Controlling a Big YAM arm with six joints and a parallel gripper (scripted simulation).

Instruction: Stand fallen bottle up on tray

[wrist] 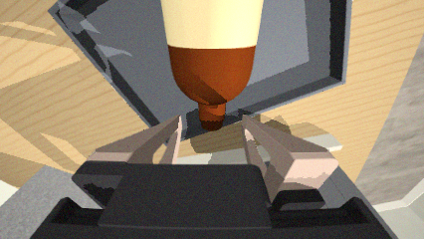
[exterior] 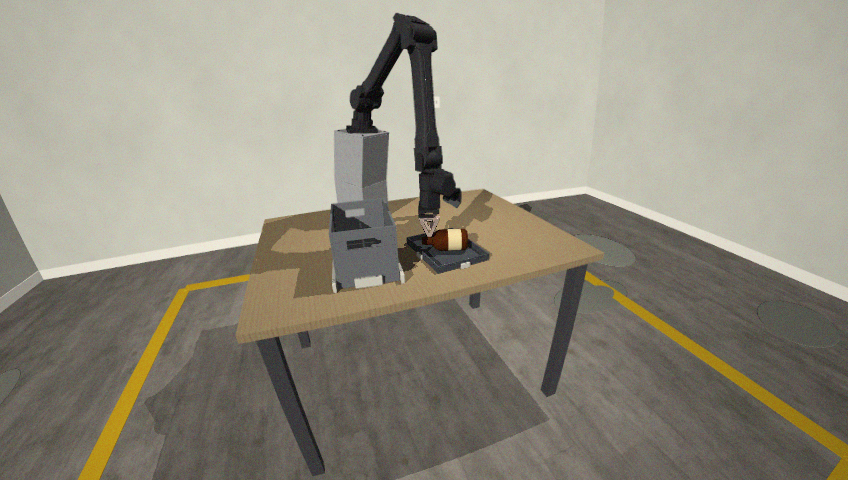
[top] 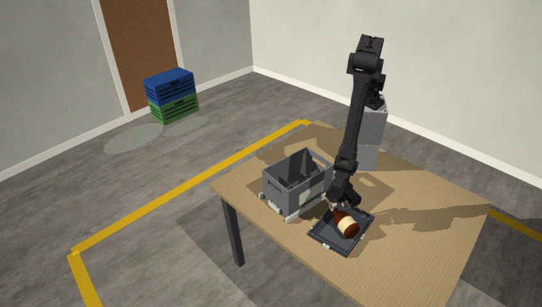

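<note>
The brown bottle lies 10 mm ahead of my hand, 50 mm to the left of it and 40 mm below it. Round my hand: dark tray (20 mm ahead, 50 mm to the left, 70 mm below); grey crate (10 mm ahead, 230 mm to the right, 10 mm above).
</note>
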